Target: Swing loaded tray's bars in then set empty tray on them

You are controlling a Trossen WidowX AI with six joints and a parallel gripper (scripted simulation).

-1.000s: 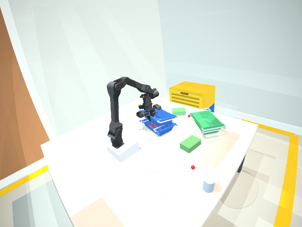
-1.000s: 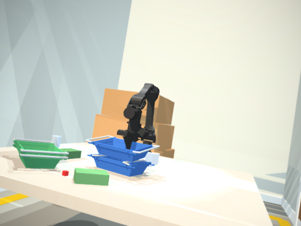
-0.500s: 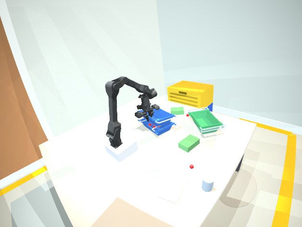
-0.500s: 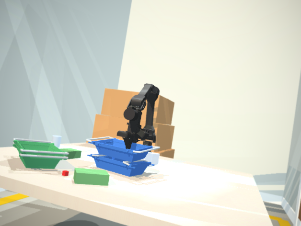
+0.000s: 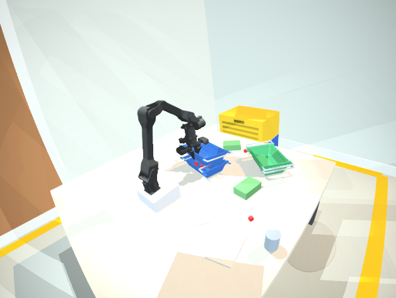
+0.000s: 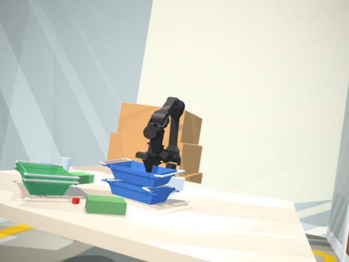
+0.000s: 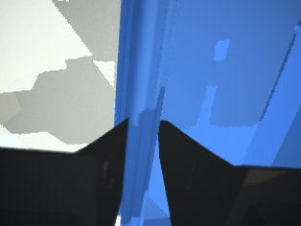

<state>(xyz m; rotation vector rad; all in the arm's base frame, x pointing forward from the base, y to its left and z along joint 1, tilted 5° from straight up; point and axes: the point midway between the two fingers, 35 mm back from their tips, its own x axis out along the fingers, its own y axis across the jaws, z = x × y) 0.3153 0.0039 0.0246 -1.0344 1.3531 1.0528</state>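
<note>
My gripper tip is 60 mm short of the blue tray, 10 mm to the left of it and 30 mm below it. From my gripper tip the other things lie so: pale cylinder 230 mm behind, 580 mm to the right, 50 mm below.
</note>
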